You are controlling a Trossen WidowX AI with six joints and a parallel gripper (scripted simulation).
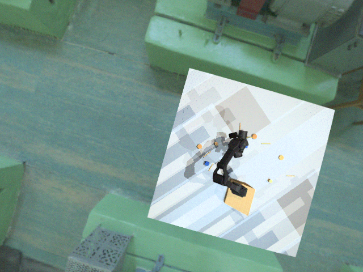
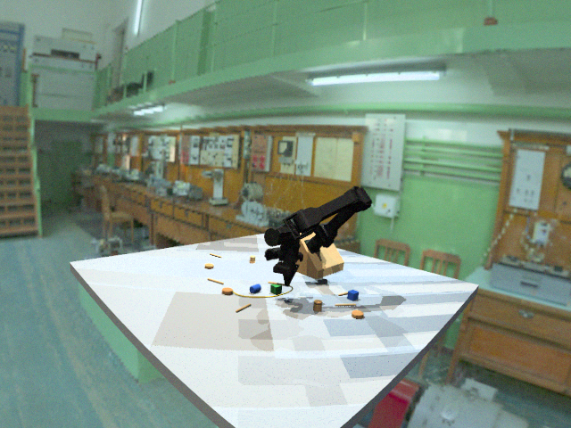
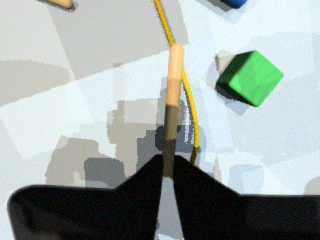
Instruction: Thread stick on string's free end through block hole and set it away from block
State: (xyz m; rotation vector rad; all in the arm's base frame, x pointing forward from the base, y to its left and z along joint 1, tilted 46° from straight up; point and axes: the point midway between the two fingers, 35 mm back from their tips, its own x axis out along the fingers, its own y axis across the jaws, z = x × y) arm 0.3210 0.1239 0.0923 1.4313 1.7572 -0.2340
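My gripper tip is now 3 cm past the green cube, 8 cm to the left of it and 4 cm above it. Also, from my gripper tip: blue cylinder: 3 cm ahead, 13 cm to the right, 4 cm below; thin wooden stick: 1 cm ahead, 1 cm to the right; wooden block: 3 cm behind, 12 cm to the left, 4 cm below.
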